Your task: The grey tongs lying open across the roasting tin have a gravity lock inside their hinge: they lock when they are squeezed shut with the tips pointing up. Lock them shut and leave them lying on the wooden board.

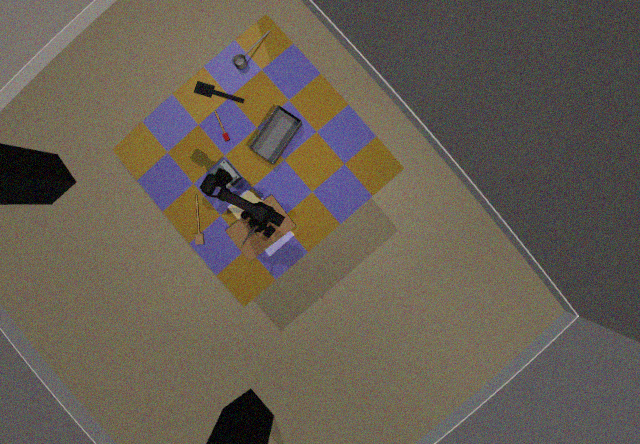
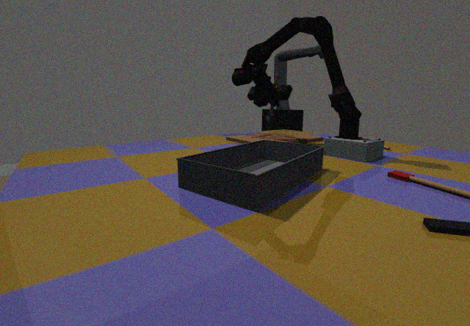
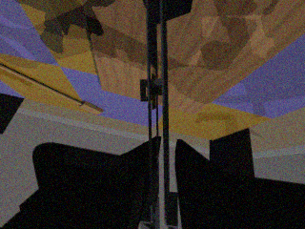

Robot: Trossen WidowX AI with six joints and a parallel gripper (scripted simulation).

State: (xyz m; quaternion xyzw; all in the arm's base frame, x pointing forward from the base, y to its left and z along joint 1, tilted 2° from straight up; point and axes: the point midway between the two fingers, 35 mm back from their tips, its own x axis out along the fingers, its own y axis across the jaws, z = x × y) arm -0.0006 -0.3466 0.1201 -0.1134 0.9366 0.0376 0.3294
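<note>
Right now my gripper tip is 14 cm above the wooden board. The rest, counted from my gripper tip: roasting tin (42 cm ahead, 38 cm to the left, 12 cm below); then black spatula (29 cm ahead, 83 cm to the left, 14 cm below).
</note>
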